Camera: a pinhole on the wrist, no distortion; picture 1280 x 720 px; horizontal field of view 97.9 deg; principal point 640.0 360.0 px. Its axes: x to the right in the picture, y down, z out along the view. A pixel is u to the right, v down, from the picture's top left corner.
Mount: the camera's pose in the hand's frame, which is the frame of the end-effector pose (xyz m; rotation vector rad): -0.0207 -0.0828 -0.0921 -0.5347 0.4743 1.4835
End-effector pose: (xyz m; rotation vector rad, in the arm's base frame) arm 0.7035 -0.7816 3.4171 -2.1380 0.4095 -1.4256
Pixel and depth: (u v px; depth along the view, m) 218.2 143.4 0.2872
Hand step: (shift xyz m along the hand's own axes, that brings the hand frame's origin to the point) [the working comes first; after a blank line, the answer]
In the camera's frame: -0.2174 -0.1116 0.2872

0.0747 -0.0845 0.2727
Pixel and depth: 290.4 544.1 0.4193
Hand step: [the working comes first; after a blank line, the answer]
In the camera's frame: -0.2630 0.1385 0.4193

-0.1805 -0.0379 0.3943
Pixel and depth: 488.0 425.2 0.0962
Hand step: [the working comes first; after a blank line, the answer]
In the camera's frame: -0.0262 0.0113 0.0962

-0.0356 -0.0456 -0.0001
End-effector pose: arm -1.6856 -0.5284 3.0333 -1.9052 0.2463 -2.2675
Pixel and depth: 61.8 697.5 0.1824
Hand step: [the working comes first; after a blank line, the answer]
In the camera's frame: -0.1892 0.1105 0.1824

-0.1432 -0.1223 0.1623
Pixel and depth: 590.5 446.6 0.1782
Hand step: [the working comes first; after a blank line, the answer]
In the camera's frame: -0.0158 0.0277 0.1782

-0.0539 0.0124 0.0583
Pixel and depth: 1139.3 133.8 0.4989
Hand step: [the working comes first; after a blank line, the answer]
In the camera's frame: 0.4470 -0.2025 0.4989

0.1846 0.5718 0.0457
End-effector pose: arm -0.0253 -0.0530 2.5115 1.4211 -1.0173 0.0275
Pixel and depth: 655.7 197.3 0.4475
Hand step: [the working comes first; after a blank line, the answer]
In the camera's frame: 0.0126 -0.1306 0.4475

0.0980 0.1953 0.2629
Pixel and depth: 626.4 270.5 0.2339
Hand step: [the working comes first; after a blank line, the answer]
In the camera's frame: -0.0057 -0.0376 0.2339

0.0102 0.0532 0.0995
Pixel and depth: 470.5 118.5 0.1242
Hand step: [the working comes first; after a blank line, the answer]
In the camera's frame: -0.0378 -0.0538 0.1242

0.0282 -0.0388 0.0321
